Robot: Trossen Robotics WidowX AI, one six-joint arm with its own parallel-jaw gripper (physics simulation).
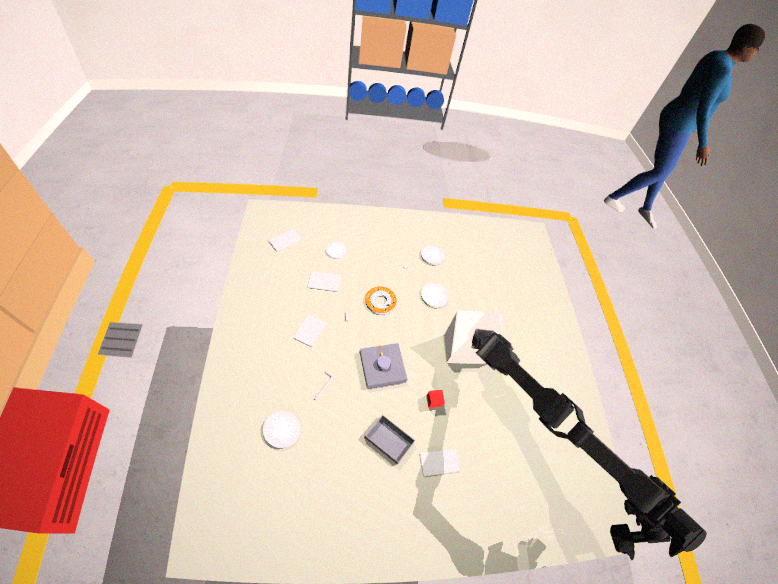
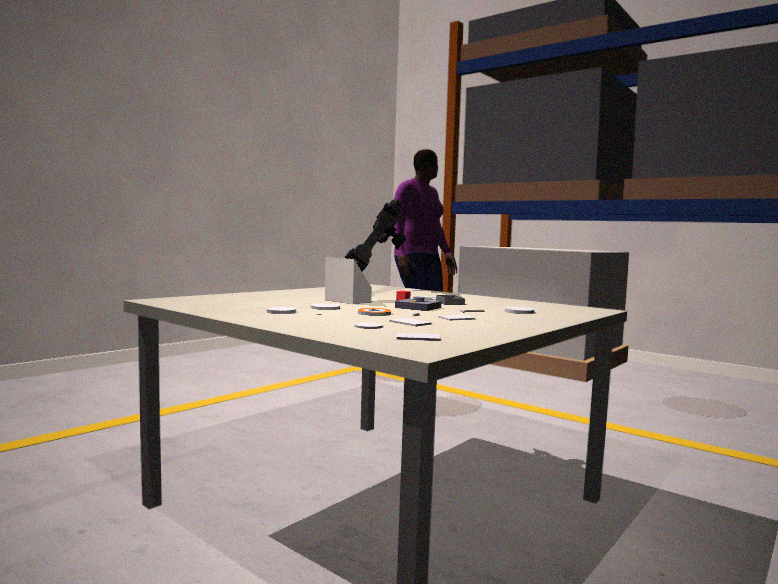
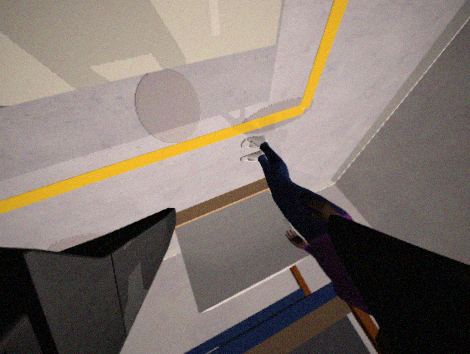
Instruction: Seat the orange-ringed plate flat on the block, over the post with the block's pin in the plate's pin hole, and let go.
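Seen in the pictures: gripper, between the fingertips: (image 1: pixel 650 557) (image 2: pixel 391 244) (image 3: pixel 252 218); arm's base, origin of its link: (image 1: pixel 482 339) (image 2: pixel 346 274).
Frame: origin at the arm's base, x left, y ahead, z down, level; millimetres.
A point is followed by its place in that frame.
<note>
The orange-ringed plate (image 1: pixel 380 300) {y 321, x -143, z 87 mm} (image 2: pixel 374 311) {y 340, x -188, z 87 mm} lies flat on the table, behind the grey block (image 1: pixel 375 378) {y 320, x 126, z 74 mm} (image 2: pixel 417 304) {y 338, x 23, z 79 mm}. The block carries a round post (image 1: pixel 384 363) {y 297, x 82, z 59 mm} and a small orange-tipped pin (image 1: pixel 380 349) {y 310, x 29, z 75 mm}. My gripper (image 1: pixel 481 337) (image 2: pixel 354 255) (image 3: pixel 252 218) {y -350, x 617, z -111 mm} is open and empty. It hangs over a white wedge block, to the right of the grey block and well away from the plate.
The white wedge block (image 1: pixel 462 336) {y 68, x -1, z -6 mm} (image 2: pixel 345 280) {y 58, x -59, z 15 mm} stands under the gripper. A red cube (image 1: pixel 435 399) {y 141, x 183, z 58 mm} (image 2: pixel 403 294) {y 152, x 157, z 68 mm}, a grey tray (image 1: pixel 388 439) {y 270, x 300, z 96 mm}, several white discs and flat white cards lie around. A person (image 2: pixel 418 226) (image 3: pixel 297 204) walks beyond the table.
</note>
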